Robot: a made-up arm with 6 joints.
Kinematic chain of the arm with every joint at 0, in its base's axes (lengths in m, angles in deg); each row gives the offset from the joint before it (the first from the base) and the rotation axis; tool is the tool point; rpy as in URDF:
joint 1: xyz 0 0 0.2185 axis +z
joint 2: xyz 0 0 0 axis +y
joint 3: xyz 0.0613 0 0.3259 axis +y
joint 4: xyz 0.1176 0 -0.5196 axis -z
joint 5: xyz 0 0 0 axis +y
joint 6: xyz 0.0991 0 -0.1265 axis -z
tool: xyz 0 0 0 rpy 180 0 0
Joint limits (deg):
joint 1: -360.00..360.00
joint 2: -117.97..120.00
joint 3: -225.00..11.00
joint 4: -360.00..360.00
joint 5: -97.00..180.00
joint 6: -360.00..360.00
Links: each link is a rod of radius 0.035 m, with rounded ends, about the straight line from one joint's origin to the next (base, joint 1, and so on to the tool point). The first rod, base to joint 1, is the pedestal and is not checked.
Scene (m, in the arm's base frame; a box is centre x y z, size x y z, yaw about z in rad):
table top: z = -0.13
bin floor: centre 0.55 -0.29 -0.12 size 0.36 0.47 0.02 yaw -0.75
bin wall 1: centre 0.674 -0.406 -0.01 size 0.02 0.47 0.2 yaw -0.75
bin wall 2: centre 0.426 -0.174 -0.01 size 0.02 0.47 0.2 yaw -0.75
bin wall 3: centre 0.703 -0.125 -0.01 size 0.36 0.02 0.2 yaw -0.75
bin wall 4: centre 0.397 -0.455 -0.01 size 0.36 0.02 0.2 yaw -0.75
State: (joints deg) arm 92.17 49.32 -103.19 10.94 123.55 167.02
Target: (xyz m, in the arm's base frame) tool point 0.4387 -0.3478 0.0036
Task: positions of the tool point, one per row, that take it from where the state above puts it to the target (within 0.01 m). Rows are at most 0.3 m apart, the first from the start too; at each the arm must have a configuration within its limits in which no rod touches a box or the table.
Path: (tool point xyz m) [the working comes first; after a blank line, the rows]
Joints at the target: -32.90 43.29 -82.22 -19.66 134.83 167.02
Straight joint move there: touches bin wall 2, bin wall 3.

1: 0.1160 0.7223 0.1350
2: 0.2939 0.6950 0.2384
3: 0.4552 0.6110 0.3466
4: 0.5799 0.4801 0.4572
5: 0.6528 0.3193 0.5672
6: 0.7242 0.1323 0.3927
7: 0.7007 -0.0666 0.2352
8: 0.5960 -0.2356 0.1041
9: 0.4387 -0.3478 0.0037

